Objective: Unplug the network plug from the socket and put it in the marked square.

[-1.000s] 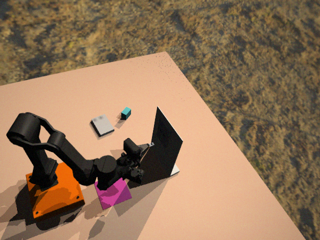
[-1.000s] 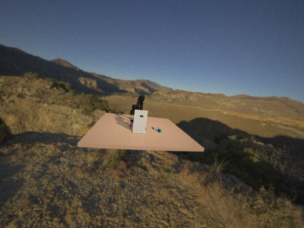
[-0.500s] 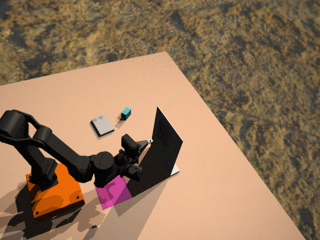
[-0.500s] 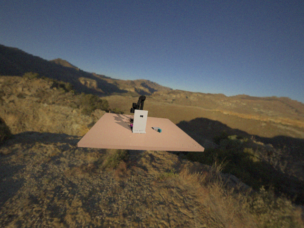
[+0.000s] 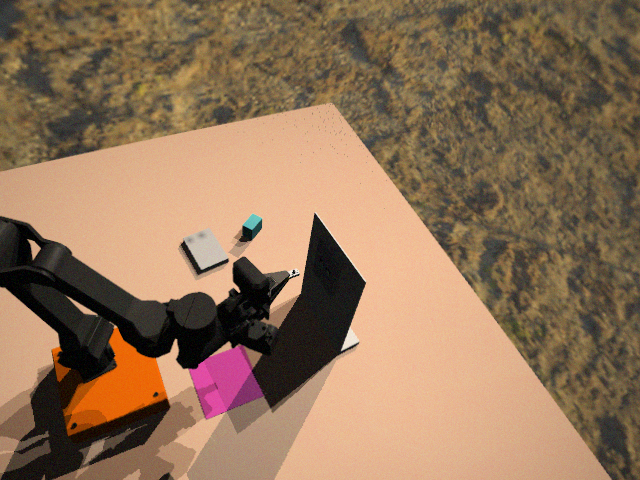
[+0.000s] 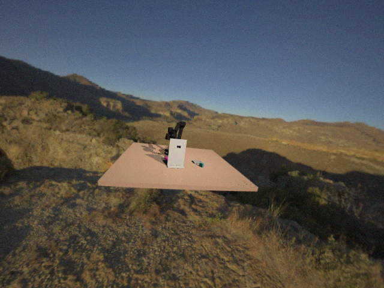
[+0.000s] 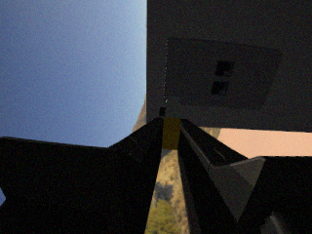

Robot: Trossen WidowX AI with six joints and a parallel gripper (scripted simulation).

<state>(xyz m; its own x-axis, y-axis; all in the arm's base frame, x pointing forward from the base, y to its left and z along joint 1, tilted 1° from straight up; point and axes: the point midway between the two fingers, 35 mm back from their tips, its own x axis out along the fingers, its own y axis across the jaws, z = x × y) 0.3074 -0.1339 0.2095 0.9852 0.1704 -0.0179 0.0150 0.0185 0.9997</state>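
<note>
The magenta marked square is 260 mm below my gripper tip, 140 mm behind it and 10 mm to the right of it. Round my gripper tip: grey plug right at my gripper tip; then upright panel 130 mm below, 110 mm ahead; then grey flat block 290 mm to the left, 260 mm below, 20 mm behind.
</note>
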